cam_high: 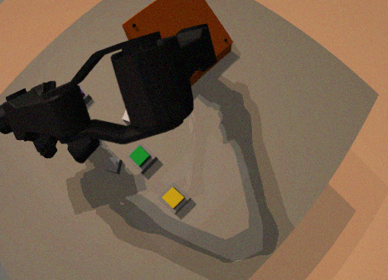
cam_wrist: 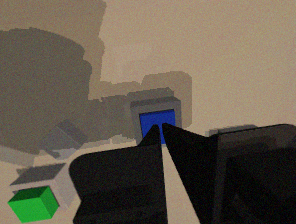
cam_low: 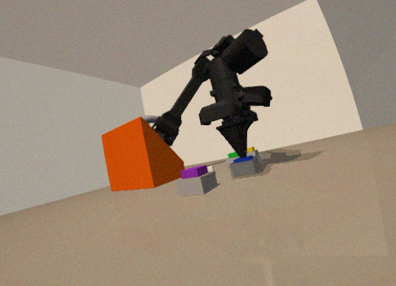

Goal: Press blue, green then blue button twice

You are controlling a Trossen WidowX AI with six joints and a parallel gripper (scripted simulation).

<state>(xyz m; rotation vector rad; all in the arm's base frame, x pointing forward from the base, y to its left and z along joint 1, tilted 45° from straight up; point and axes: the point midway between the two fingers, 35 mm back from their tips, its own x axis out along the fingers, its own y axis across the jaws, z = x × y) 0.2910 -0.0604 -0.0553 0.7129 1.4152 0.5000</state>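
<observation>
The blue button lies 10 mm below my gripper tip. Round my gripper tip: green button: 150 mm to the left, 50 mm behind; purple button: 100 mm to the right, 60 mm behind; small grey block: 110 mm to the left, 20 mm below.
</observation>
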